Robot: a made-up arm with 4 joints.
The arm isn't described. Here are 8 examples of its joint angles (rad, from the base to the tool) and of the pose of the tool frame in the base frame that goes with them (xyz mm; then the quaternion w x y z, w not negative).
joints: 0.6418 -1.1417 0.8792 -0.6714
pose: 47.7 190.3 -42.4 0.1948 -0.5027 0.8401 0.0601
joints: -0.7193 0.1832 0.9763 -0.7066
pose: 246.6 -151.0 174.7 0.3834 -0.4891 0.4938 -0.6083
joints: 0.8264 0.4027 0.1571 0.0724
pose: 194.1 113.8 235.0 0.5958 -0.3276 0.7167 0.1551
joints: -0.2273 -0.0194 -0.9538 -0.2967
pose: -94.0 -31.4 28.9 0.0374 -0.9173 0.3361 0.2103
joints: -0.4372 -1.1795 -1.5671 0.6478
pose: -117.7 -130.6 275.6 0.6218 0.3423 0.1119 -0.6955
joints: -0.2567 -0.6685 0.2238 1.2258
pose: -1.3 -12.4 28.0 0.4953 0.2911 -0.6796 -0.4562
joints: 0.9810 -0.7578 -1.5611 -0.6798
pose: -164.5 135.6 210.0 0.5298 -0.6275 -0.0967 0.5622
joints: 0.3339 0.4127 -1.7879 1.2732
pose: -108.7 -3.8 127.7 0.5406 0.7996 -0.1845 -0.1852
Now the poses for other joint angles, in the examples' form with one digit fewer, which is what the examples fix.
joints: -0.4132 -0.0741 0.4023 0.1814
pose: 109 -61 32 0.051 -0.619 0.782 -0.048
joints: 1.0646 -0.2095 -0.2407 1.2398
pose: 80 190 284 0.021 -0.589 0.355 0.726
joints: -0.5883 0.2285 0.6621 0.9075
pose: 144 -62 140 0.024 -0.498 0.863 0.077
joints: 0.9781 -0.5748 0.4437 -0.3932
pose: 158 258 146 0.449 -0.370 0.769 0.265
